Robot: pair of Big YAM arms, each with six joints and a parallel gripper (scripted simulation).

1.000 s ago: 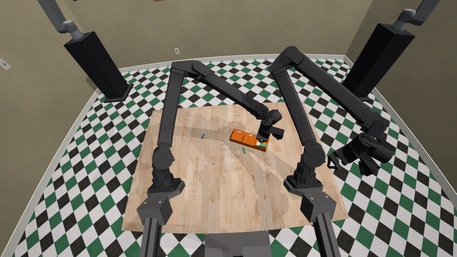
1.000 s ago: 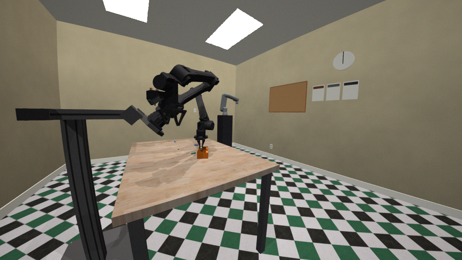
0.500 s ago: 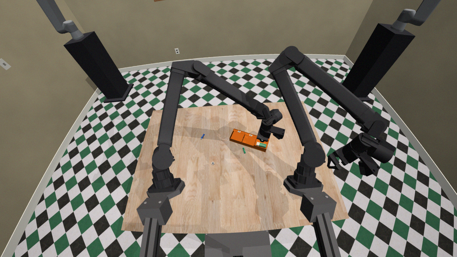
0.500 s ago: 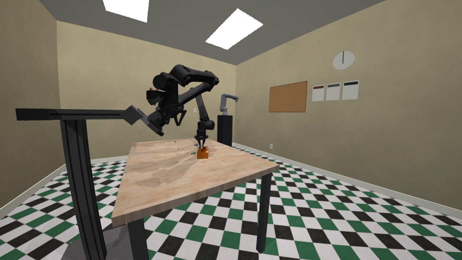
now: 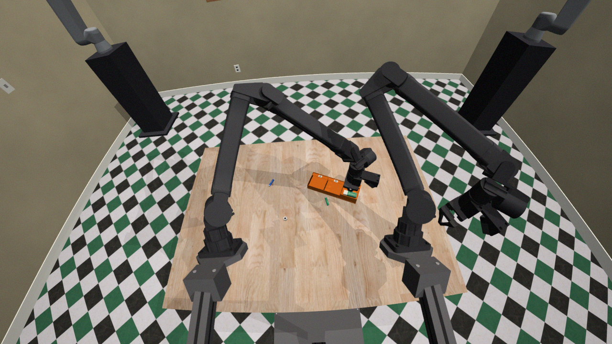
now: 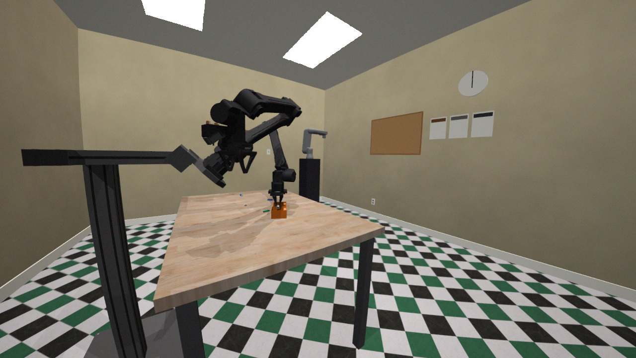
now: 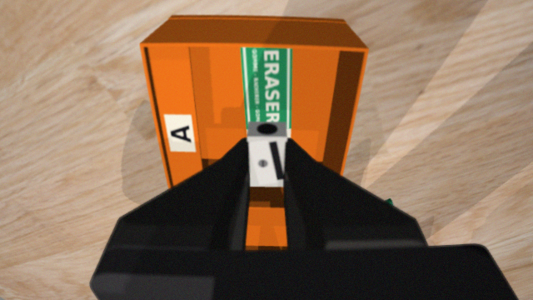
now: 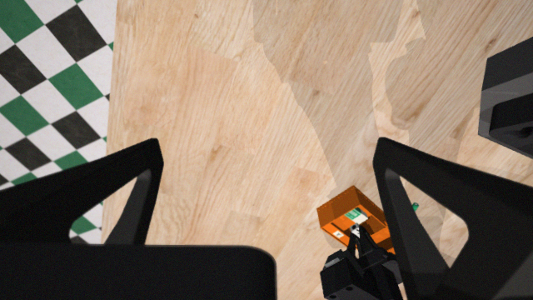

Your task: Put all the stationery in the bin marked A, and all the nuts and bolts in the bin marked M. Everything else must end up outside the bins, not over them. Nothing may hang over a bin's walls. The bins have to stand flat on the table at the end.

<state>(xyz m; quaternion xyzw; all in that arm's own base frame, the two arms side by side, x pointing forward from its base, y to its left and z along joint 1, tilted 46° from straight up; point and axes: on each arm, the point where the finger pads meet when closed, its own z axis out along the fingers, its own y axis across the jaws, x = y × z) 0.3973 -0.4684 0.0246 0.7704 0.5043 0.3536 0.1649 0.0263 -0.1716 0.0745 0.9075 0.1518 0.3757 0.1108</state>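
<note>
The eraser lies 5 cm below my left hand. From my left hand the other things lie so: hex nut 31 cm to the left, 12 cm behind, 6 cm below; then pencil sharpener right at my left hand; then green cylinder 11 cm to the left, 5 cm below, 3 cm behind.
</note>
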